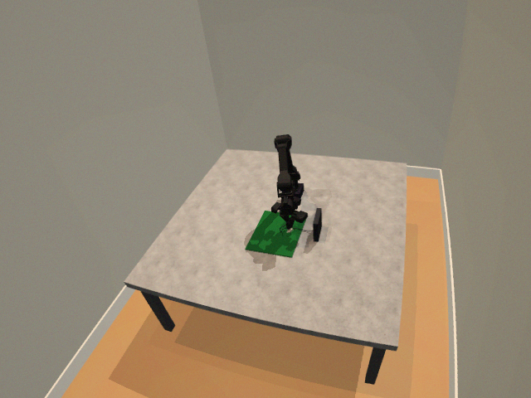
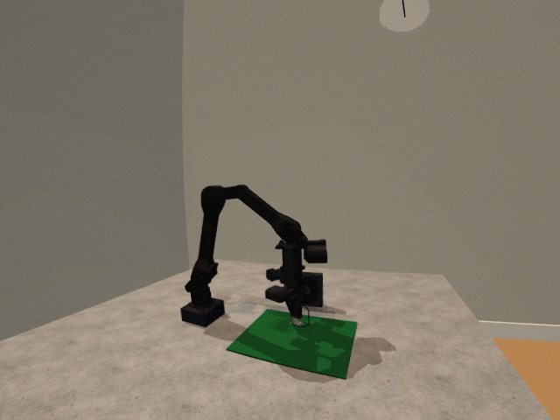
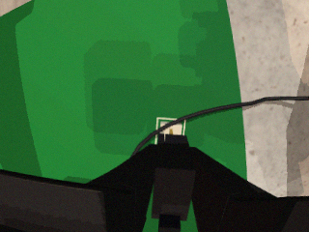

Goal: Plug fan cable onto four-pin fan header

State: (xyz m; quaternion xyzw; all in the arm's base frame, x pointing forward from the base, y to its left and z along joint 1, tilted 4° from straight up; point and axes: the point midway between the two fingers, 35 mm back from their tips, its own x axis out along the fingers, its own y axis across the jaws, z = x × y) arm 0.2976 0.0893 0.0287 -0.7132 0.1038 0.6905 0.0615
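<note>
Right now my gripper tip is 1 cm short of the white-framed header and 4 cm above it. The rest, counted from my gripper tip: dark fan plug: 1 cm ahead, 1 cm above; green board: 4 cm ahead, 6 cm to the right, 5 cm below; black fan: 1 cm behind, 13 cm to the left, 2 cm above.
</note>
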